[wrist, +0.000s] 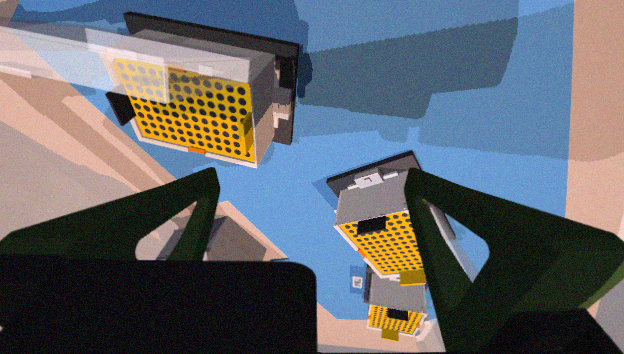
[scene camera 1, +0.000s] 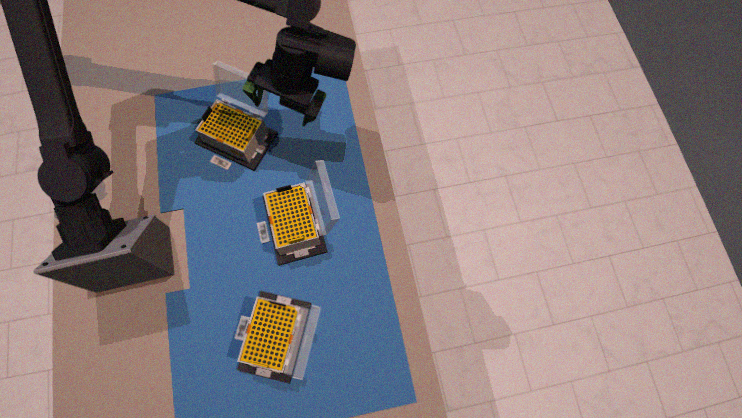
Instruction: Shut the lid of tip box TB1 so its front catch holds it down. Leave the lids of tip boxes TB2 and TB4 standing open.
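Frame: origin at the arm's base, x ahead, y left, z up, level; millimetres.
Where they show: gripper, fingertip midpoint: [wrist: 312,178] [scene camera 1: 281,114]; arm's base, link origin: [scene camera 1: 92,241].
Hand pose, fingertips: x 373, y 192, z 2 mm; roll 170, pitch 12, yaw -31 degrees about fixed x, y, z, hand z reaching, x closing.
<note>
Each offset is from my fingertips to the top centre of the thing. "pt": to the spot under its first point. Level surfaces: height alone.
Three tip boxes with yellow racks stand open; their label text is too small to read, so I cannot tell which is TB1, TB2 or TB4. The upper box @[59 mm down, 118 mm back, 41 mm left] [scene camera 1: 231,124] [wrist: 192,115] has its clear lid @[20 mm up, 78 mm back, 95 mm left] [scene camera 1: 228,77] [wrist: 50,60] raised at its back. The middle box @[59 mm down, 19 mm back, 185 mm right] [scene camera 1: 291,218] [wrist: 382,245] has its clear lid @[pt 10 mm up, 62 mm ahead, 179 mm right] [scene camera 1: 327,189] raised on its right in the scene view. The lower box @[68 mm down, 101 mm back, 400 mm right] [scene camera 1: 268,334] [wrist: 397,292] has its clear lid [scene camera 1: 307,342] open on its right. My gripper [scene camera 1: 282,111] [wrist: 312,178] is open and empty, above and right of the upper box in the scene view.
The boxes are spread along a blue mat @[134 mm down] [scene camera 1: 218,259] [wrist: 280,215]. Small labels @[pt 132 mm down, 159 mm back, 13 mm right] [scene camera 1: 220,162] @[pt 131 mm down, 86 mm back, 191 mm right] [scene camera 1: 263,232] @[pt 131 mm down, 151 mm back, 378 mm right] [scene camera 1: 242,328] lie beside them. A grey robot base [scene camera 1: 147,259] stands at the mat's left edge. The right finger partly covers the middle box in the wrist view.
</note>
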